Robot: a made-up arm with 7 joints. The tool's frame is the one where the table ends.
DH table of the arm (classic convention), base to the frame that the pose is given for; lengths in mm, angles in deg. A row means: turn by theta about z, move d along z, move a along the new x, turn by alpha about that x. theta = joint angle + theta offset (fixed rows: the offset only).
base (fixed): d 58.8  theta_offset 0  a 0  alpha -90
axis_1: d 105.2  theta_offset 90  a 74  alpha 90
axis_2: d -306.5  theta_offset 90  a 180.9  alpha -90
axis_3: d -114.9  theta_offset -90  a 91  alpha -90
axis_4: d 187.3  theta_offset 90  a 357.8  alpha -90
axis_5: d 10.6  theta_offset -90  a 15.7  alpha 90
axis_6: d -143.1  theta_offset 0  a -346.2  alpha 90
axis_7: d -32.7  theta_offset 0  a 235.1  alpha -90
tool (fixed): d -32.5  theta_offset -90  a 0  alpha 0
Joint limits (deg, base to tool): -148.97..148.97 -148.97..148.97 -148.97..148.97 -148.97..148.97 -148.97..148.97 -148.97..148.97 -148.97..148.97
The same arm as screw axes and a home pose.
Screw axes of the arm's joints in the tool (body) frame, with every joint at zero. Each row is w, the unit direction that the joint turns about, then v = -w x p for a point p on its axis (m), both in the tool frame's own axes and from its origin. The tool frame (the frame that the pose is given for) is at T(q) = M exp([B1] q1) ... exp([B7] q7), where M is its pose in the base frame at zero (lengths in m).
B1 = (0, 1, 0, -0.7223, 0, 0.2588)
B2 = (1, 0, 0, 0, 0.6483, 0.2728)
B3 = (0, 0, 1, -0.0919, 0.0477, 0)
B4 = (0, 1, 0, -0.5334, 0, 0.0433)
B5 = (-1, 0, 0, 0, -0.1756, 0.0954)
B6 = (0, 0, 1, 0.1111, -0.0327, 0)
B7 = (1, 0, 0, 0, 0.0325, 0.2351)
M: xyz -0.2588 0.378 -0.6635 (m) rpy 0 0 0 (rad, as in URDF)
Joint limits (rad, base to tool): -2.6..2.6 -2.6..2.6 -2.6..2.6 -2.6..2.6 -2.6..2.6 -2.6..2.6 -2.6..2.6

